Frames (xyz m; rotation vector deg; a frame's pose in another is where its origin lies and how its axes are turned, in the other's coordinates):
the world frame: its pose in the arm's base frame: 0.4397 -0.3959 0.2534 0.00 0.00 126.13
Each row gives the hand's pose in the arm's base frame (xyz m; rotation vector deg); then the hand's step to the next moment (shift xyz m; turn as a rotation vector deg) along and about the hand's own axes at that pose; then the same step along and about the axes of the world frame.
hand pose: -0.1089 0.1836 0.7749 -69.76 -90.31 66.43
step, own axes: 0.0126 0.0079 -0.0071 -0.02 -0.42 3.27
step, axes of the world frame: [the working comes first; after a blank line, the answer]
step, axes of the arm's base frame: 0.0060 0.0145 -0.0051 -3.20 -0.66 -0.40

0.0082 -0.0134 -0.0051 1.35 2.98 -0.40
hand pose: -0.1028 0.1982 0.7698 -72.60 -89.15 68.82
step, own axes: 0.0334 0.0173 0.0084 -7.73 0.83 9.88
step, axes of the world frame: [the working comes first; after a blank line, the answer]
step, axes of the arm's base frame: -0.0104 0.0321 -0.0186 -7.66 -9.40 -3.30

0.0321 -0.0105 -0.0186 -3.08 11.73 -3.30
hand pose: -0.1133 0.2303 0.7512 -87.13 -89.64 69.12
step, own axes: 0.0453 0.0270 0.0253 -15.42 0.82 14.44
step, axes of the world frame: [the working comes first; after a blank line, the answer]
step, axes of the arm's base frame: -0.0181 0.0375 -0.0411 -10.83 -17.75 -3.85

0.0410 -0.0075 -0.0411 -7.95 19.21 -3.85
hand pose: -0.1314 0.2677 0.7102 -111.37 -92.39 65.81
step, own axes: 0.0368 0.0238 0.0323 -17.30 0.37 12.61
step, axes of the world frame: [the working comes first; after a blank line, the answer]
step, axes of the arm's base frame: -0.0091 0.0209 -0.0495 -9.73 -18.99 -1.76

0.0222 -0.0050 -0.0495 -9.60 19.06 -1.76
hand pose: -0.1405 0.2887 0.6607 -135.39 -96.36 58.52
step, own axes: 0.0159 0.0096 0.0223 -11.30 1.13 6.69
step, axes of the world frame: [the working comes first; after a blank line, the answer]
step, axes of the arm's base frame: -0.0014 0.0029 -0.0288 -4.79 -12.28 -0.32

0.0032 -0.0006 -0.0288 -7.09 11.11 -0.32
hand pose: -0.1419 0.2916 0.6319 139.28 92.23 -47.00
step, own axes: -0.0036 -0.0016 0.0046 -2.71 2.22 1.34
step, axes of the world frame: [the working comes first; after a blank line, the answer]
step, axes of the arm's base frame: -0.0042 -0.0040 -0.0018 0.67 -3.68 -0.24

-0.0008 0.0057 -0.0018 -3.37 1.63 -0.24
